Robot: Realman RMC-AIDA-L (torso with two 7-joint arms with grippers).
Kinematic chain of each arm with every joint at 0, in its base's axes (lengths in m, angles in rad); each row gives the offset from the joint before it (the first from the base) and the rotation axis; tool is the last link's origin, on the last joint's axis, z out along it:
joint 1: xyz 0 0 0.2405 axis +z
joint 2: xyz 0 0 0 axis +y
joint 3: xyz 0 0 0.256 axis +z
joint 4: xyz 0 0 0 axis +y
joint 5: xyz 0 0 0.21 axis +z
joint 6: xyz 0 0 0 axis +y
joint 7: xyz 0 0 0.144 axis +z
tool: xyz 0 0 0
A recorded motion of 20 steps. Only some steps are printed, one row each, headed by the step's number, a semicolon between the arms.
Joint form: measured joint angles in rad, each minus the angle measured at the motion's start. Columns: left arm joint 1, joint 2, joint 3, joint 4, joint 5, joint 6, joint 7; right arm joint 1, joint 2, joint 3, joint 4, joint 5, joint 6, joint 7.
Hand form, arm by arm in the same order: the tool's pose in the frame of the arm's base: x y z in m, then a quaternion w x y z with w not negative. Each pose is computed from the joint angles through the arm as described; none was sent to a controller.
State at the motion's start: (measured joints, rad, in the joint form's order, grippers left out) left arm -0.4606 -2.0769 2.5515 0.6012 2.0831 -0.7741 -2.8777; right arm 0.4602 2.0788 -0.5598 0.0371 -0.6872 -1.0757 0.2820
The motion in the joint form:
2: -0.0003 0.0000 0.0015 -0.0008 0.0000 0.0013 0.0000; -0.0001 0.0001 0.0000 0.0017 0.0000 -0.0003 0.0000
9: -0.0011 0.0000 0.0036 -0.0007 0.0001 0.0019 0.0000; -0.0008 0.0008 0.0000 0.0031 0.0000 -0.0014 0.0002
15: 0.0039 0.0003 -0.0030 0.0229 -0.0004 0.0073 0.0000; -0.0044 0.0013 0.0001 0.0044 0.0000 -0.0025 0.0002
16: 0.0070 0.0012 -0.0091 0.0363 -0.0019 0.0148 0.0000; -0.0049 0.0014 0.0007 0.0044 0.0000 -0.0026 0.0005
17: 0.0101 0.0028 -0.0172 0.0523 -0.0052 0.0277 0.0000; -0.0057 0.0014 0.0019 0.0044 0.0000 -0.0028 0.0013
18: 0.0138 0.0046 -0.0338 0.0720 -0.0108 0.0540 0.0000; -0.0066 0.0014 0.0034 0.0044 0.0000 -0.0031 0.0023
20: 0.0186 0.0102 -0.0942 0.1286 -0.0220 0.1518 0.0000; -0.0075 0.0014 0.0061 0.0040 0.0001 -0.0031 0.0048
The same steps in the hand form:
2: -0.2375 0.3342 -0.1111 0.49402 -0.80987 -0.20623 -0.23986; 0.3839 0.3179 0.0059 0.65279 -0.61765 0.35362 0.25948
9: -0.2372 0.3340 -0.1115 0.49306 -0.81068 -0.20557 -0.23963; 0.3839 0.3174 0.0053 0.65240 -0.61751 0.35437 0.25975
15: -0.2323 0.3335 -0.1122 0.49020 -0.80856 -0.21086 -0.24792; 0.3848 0.3157 0.0049 0.65253 -0.61685 0.35585 0.25899
16: -0.2304 0.3336 -0.1123 0.48887 -0.80716 -0.21556 -0.25105; 0.3850 0.3155 0.0049 0.65267 -0.61648 0.35620 0.25903
17: -0.2285 0.3340 -0.1124 0.48698 -0.80571 -0.22229 -0.25354; 0.3853 0.3152 0.0050 0.65297 -0.61571 0.35683 0.25922
18: -0.2271 0.3354 -0.1125 0.48466 -0.80355 -0.23438 -0.25392; 0.3857 0.3149 0.0052 0.65334 -0.61477 0.35757 0.25951
20: -0.2225 0.3419 -0.1122 0.47445 -0.79941 -0.26989 -0.25099; 0.3861 0.3146 0.0056 0.65389 -0.61305 0.35893 0.26033

